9 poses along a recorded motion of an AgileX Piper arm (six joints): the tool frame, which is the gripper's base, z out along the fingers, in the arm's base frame.
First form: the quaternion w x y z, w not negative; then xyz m.
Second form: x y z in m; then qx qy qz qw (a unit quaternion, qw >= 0). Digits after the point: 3 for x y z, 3 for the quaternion.
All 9 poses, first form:
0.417, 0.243, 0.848, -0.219, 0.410, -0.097, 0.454
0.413, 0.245, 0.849, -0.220, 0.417, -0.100, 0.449
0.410, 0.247, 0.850, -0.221, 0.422, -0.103, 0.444
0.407, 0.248, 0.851, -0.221, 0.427, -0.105, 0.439
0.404, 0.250, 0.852, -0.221, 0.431, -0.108, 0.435
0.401, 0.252, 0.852, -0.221, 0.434, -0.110, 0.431
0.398, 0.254, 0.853, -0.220, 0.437, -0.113, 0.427
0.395, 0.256, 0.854, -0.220, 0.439, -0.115, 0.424
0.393, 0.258, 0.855, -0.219, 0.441, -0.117, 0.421
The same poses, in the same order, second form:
0.410, -0.097, 0.454, 0.243, 0.848, -0.219, 0.417
0.417, -0.100, 0.449, 0.245, 0.849, -0.220, 0.413
0.422, -0.103, 0.444, 0.247, 0.850, -0.221, 0.410
0.427, -0.105, 0.439, 0.248, 0.851, -0.221, 0.407
0.431, -0.108, 0.435, 0.250, 0.852, -0.221, 0.404
0.434, -0.110, 0.431, 0.252, 0.852, -0.221, 0.401
0.437, -0.113, 0.427, 0.254, 0.853, -0.220, 0.398
0.439, -0.115, 0.424, 0.256, 0.854, -0.220, 0.395
0.441, -0.117, 0.421, 0.258, 0.855, -0.219, 0.393

